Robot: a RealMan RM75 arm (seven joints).
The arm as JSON. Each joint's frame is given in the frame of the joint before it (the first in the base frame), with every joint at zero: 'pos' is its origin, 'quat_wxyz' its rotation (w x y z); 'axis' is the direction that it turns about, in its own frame. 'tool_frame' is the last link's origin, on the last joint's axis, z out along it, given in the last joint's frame.
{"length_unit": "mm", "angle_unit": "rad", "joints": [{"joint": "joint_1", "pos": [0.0, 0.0, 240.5], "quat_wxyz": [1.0, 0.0, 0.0, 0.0], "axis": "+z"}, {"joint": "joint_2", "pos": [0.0, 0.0, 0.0], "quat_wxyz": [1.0, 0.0, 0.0, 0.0], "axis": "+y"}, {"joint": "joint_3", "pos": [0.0, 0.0, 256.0], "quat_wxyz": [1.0, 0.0, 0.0, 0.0], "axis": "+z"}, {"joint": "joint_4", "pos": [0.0, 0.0, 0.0], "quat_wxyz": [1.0, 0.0, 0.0, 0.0], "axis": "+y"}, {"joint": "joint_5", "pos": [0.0, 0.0, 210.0], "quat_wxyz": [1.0, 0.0, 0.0, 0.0], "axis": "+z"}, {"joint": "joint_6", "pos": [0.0, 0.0, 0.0], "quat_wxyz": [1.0, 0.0, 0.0, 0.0], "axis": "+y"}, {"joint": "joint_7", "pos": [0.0, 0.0, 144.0], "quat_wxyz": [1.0, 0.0, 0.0, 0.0], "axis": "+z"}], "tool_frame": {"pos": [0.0, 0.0, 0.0], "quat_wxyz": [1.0, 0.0, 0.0, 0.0]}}
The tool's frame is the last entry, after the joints.
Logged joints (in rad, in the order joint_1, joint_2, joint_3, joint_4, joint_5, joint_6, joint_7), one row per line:
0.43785 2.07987 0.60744 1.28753 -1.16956 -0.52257 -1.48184
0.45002 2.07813 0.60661 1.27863 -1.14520 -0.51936 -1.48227
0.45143 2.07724 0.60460 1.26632 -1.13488 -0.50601 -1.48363
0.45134 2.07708 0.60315 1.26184 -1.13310 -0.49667 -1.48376
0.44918 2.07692 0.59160 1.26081 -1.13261 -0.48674 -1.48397
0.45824 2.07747 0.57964 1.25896 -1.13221 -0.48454 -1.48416
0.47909 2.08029 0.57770 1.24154 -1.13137 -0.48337 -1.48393
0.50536 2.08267 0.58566 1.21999 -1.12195 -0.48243 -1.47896
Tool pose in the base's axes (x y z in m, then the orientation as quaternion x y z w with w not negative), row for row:
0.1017 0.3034 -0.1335 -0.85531 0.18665 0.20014 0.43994
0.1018 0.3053 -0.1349 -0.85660 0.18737 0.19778 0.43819
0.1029 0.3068 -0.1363 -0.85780 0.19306 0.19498 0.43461
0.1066 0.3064 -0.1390 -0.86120 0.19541 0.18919 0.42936
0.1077 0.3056 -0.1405 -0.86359 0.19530 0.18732 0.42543
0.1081 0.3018 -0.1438 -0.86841 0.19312 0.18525 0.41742
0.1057 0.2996 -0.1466 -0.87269 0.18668 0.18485 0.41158
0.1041 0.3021 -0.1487 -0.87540 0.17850 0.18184 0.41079
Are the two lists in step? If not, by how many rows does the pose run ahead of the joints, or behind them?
The pose runs 1 row behind the joints: the pose in row i belongs to the joints in row i - 1.
